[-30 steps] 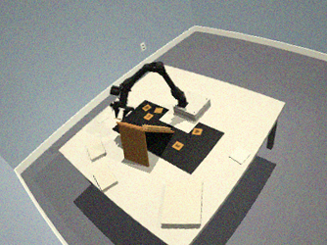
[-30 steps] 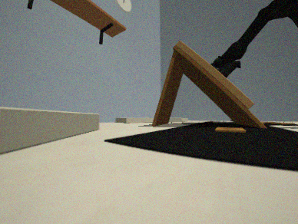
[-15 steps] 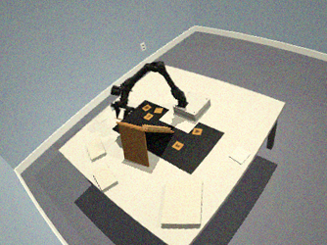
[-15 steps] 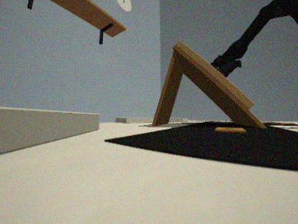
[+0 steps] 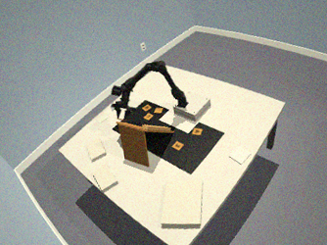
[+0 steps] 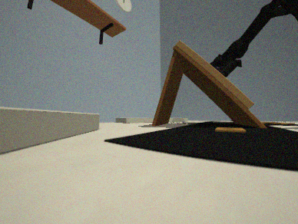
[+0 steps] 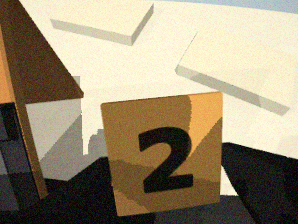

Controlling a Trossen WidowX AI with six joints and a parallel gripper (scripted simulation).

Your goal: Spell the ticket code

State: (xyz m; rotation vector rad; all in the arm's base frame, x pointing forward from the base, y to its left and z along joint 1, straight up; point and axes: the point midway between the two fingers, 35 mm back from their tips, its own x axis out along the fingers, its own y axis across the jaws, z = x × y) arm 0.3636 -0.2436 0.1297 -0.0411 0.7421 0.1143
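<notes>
Right now the white ticket is 9 cm behind my gripper tip, 19 cm to the left of it and 8 cm below it. Also, from my gripper tip: grey-blue piece (24 cm behind, 33 cm to the right, 17 cm below); then black mat (18 cm behind, 23 cm to the left, 17 cm below); then letter tile (right at my gripper tip).
</notes>
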